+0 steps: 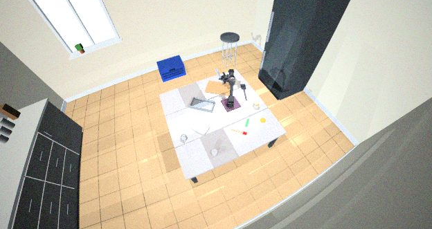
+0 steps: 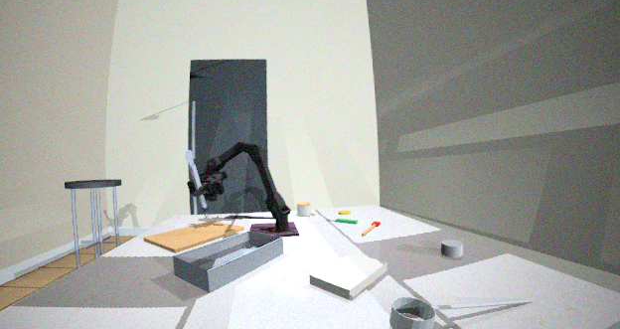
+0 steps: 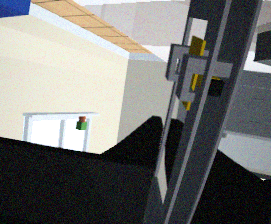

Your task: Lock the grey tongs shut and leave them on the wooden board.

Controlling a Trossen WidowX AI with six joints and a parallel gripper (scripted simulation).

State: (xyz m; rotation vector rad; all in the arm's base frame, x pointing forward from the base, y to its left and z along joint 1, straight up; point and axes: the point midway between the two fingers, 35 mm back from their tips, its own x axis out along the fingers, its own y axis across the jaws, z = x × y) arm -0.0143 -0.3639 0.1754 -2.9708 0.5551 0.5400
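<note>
The yellow piece is 50 mm behind my gripper tip, 20 mm to the left of it and 20 mm below it. Also, from my gripper tip: spatula 320 mm behind, 190 mm to the left, 170 mm below; then wooden board 170 mm below; then grey roasting tin 320 mm ahead, 220 mm to the left, 150 mm below.
</note>
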